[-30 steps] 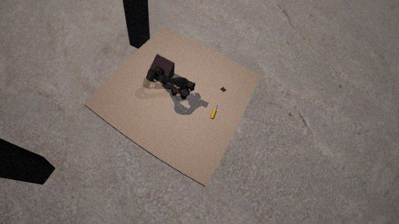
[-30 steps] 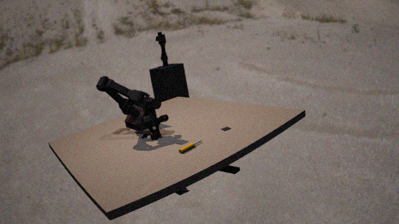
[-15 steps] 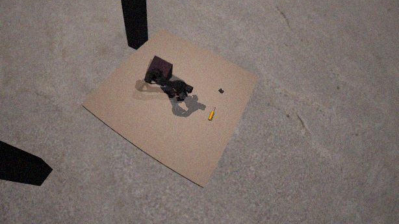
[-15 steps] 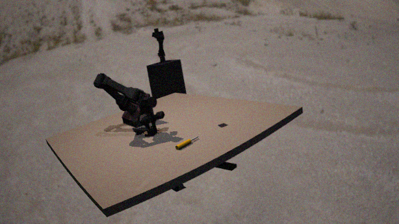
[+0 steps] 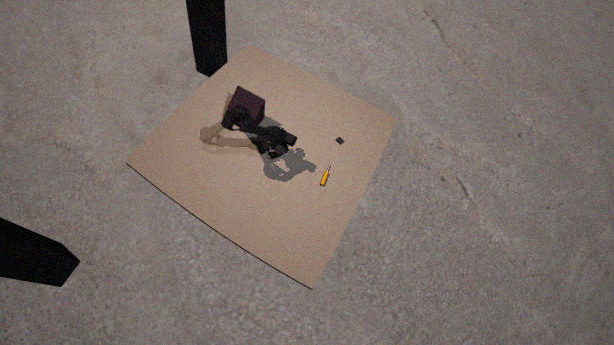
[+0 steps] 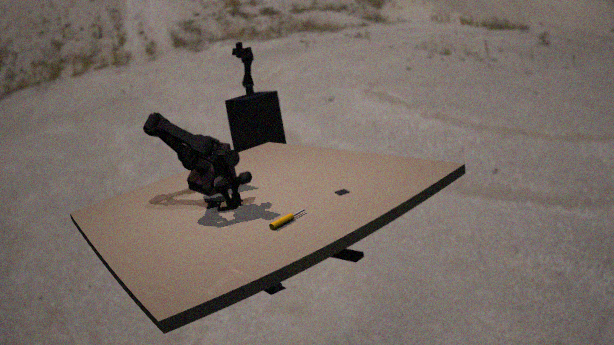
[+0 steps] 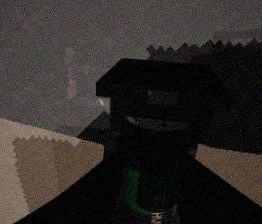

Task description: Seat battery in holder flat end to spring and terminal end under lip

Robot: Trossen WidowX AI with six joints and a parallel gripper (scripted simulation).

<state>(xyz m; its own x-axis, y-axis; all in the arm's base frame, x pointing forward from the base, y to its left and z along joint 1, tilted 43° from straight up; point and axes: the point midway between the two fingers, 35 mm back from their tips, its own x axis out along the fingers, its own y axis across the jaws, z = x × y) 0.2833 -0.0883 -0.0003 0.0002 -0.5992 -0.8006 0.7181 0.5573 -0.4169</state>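
Now: gripper tip 1 cm below the battery. Also, from my gripper tip: screwdriver: 32 cm ahead, 1 cm to the left.
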